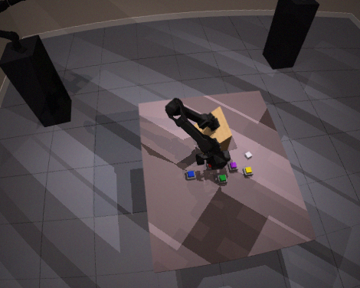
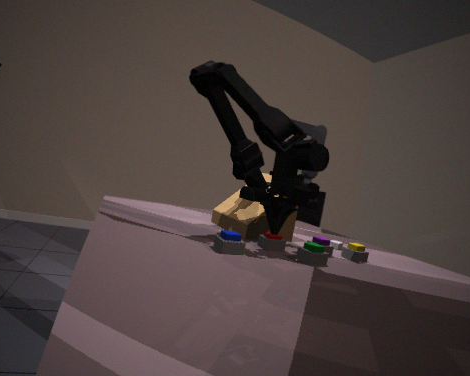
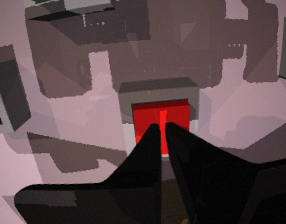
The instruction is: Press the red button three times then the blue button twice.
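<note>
My gripper tip is 1 cm above the red button. Round my gripper tip: blue button (13 cm to the right, 3 cm ahead); green button (10 cm ahead, 4 cm to the left); purple button (12 cm to the left, 4 cm ahead).
</note>
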